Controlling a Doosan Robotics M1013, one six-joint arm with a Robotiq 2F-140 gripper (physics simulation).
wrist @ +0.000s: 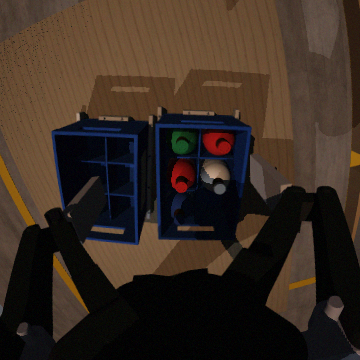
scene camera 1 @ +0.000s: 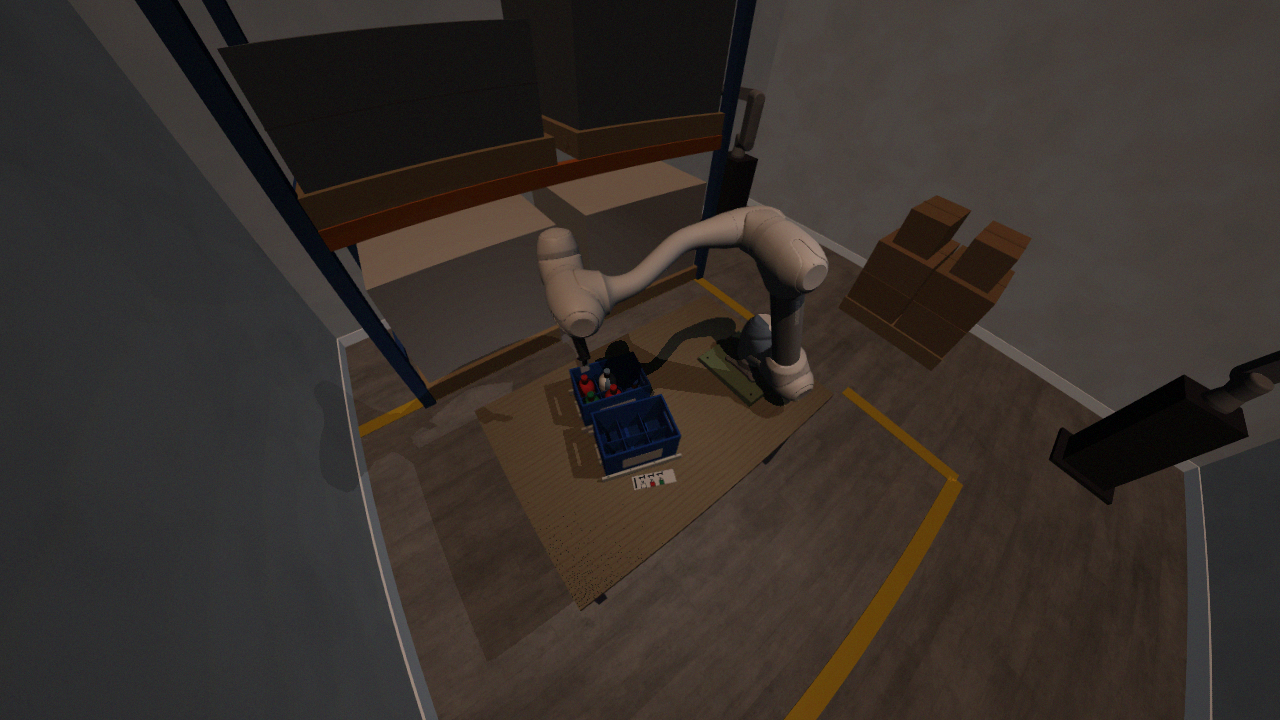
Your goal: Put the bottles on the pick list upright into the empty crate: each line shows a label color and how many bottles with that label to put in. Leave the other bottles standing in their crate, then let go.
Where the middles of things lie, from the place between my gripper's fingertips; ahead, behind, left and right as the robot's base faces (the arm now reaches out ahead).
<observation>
I see the green bottle (wrist: 180, 140) 4 cm behind my hand and 32 cm below it. Round my hand: blue bottle (wrist: 178, 205): 21 cm behind, 4 cm to the left, 32 cm below.
</observation>
